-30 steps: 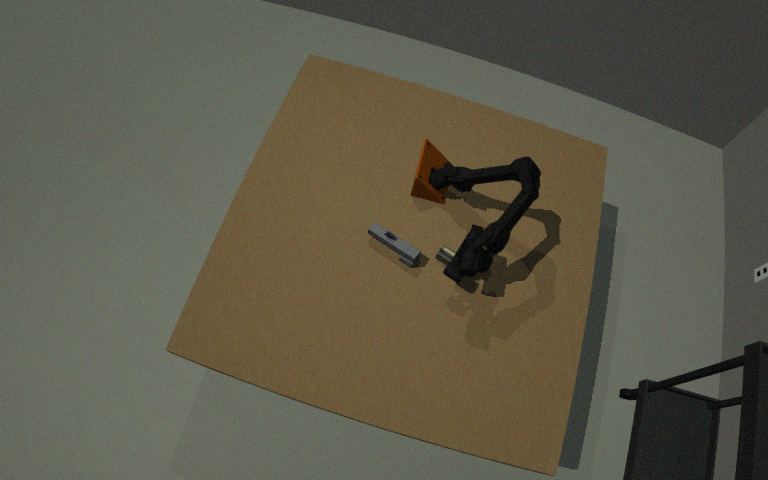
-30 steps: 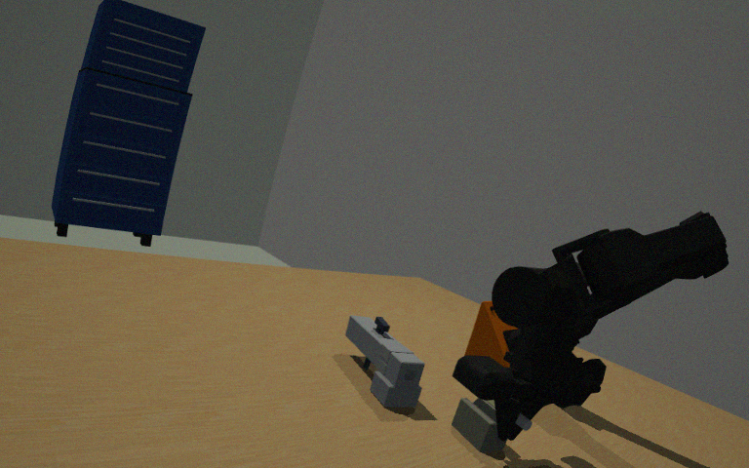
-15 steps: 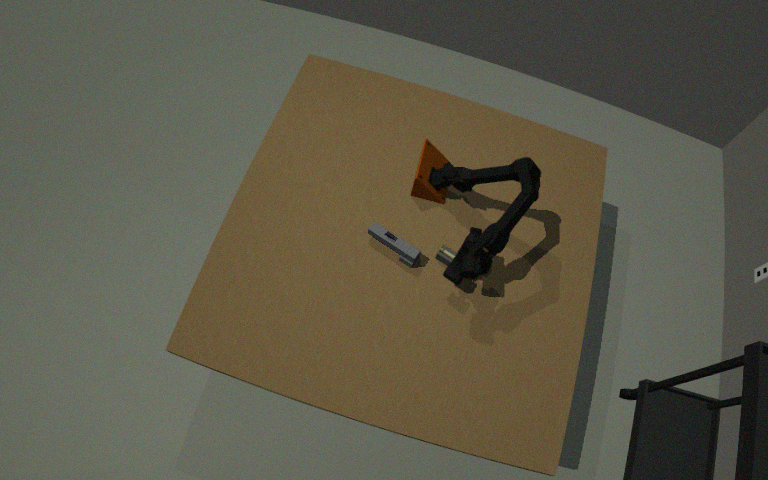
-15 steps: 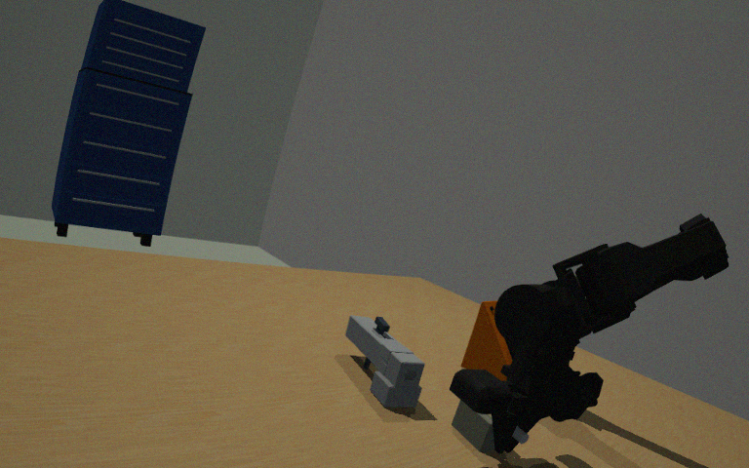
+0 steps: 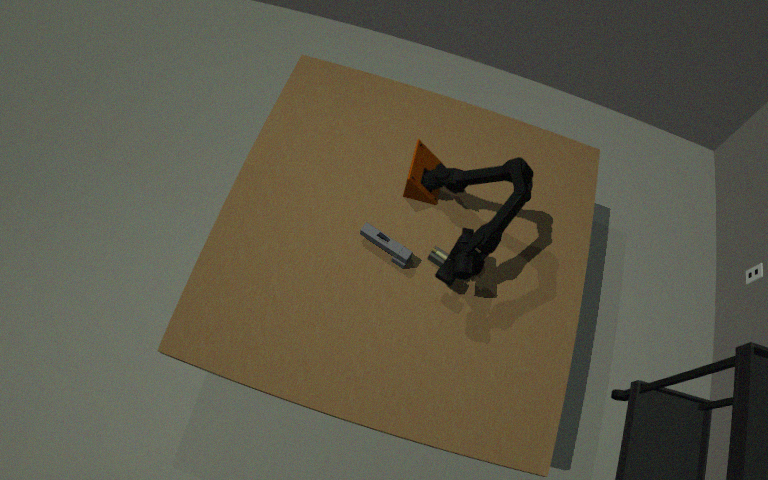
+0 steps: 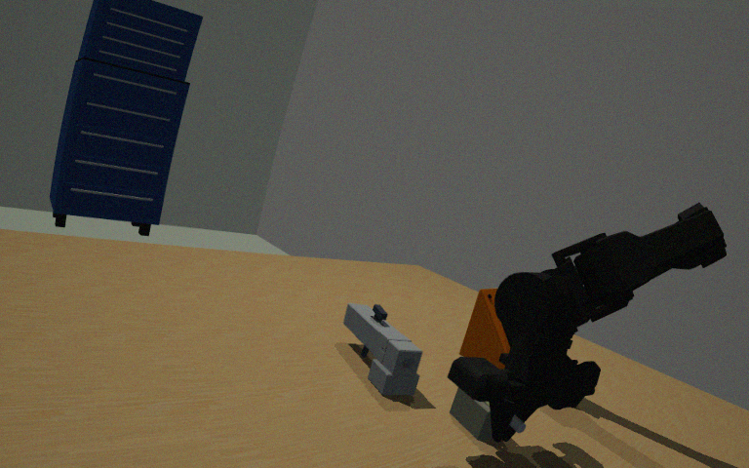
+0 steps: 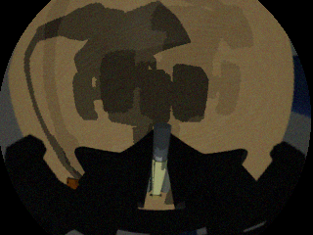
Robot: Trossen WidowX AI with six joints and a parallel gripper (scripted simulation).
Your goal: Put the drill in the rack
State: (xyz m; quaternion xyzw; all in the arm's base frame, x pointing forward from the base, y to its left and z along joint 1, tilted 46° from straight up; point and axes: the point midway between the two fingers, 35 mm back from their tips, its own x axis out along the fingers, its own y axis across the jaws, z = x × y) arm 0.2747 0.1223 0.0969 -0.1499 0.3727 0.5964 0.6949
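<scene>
Right now the drill is 1 cm behind my gripper tip, 4 cm to the right of it and 3 cm above it. Also, from my gripper tip: dark blue key (2 cm behind, 25 cm to the right, 4 cm above); then grey holder block (1 cm behind, 23 cm to the right, 3 cm above); then grey rack (2 cm behind, 5 cm to the right, 1 cm above).
</scene>
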